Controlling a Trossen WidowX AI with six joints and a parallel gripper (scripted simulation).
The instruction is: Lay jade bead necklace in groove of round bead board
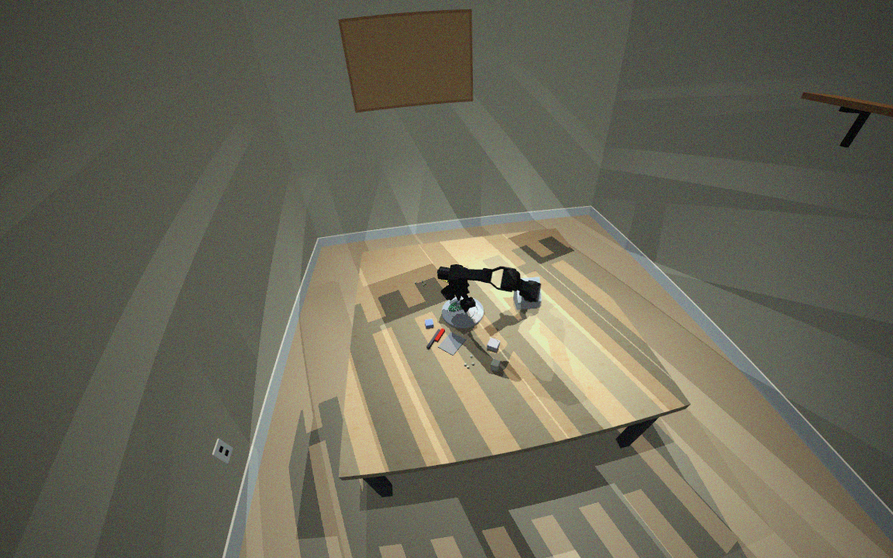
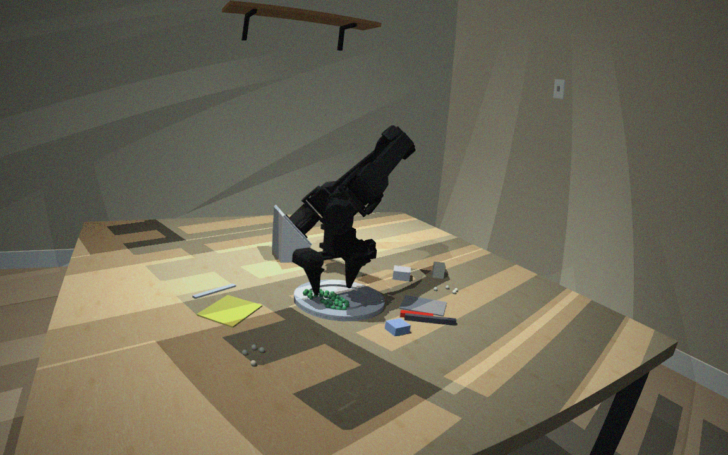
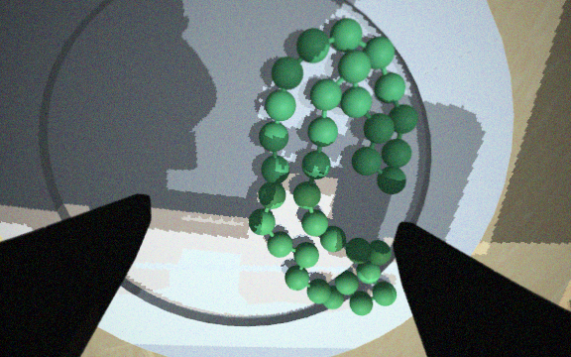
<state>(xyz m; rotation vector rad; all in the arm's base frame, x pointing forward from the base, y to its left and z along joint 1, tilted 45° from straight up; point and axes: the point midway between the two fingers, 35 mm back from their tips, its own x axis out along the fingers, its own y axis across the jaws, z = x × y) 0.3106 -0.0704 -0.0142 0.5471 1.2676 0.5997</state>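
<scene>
Now: the round grey bead board 2 cm to the left of my gripper tip and 2 cm below it. The rest, counted from my gripper tip: grey plate 18 cm to the left, 10 cm ahead, 2 cm below; then blue block 17 cm ahead, 5 cm to the left, 2 cm below; then red and black pen 16 cm ahead, 13 cm to the left, 2 cm below.
</scene>
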